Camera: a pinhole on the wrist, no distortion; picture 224 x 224 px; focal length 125.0 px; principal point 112.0 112.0 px. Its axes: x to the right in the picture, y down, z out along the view. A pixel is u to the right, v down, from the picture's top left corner.
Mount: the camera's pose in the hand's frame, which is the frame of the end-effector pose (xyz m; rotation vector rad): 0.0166 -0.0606 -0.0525 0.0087 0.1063 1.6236
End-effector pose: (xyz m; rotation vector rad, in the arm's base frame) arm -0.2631 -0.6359 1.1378 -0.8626 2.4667 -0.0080
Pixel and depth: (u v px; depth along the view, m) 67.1 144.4 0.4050
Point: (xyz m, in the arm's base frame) 0.0533 -0.6947 0.8768
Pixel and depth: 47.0 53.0 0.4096
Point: -0.1222 -0.9134 0.7546
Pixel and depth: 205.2 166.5 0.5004
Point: -0.1222 -0.1923 0.7894
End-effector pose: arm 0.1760 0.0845 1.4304 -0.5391 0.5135 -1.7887
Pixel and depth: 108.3 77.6 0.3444
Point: 0.2774 -0.0554 1.6972
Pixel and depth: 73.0 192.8 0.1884
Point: 0.1999 0.1883 1.6067
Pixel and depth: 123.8 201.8 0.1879
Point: 0.2594 0.1856 1.5569
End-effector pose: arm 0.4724 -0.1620 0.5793 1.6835 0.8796 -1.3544
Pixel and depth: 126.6 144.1 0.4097
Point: 0.3105 -0.4893 0.5977
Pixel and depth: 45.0 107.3 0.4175
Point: 0.0976 -0.3784 0.4221
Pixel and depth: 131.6 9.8 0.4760
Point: 0.4423 -0.5197 0.1168
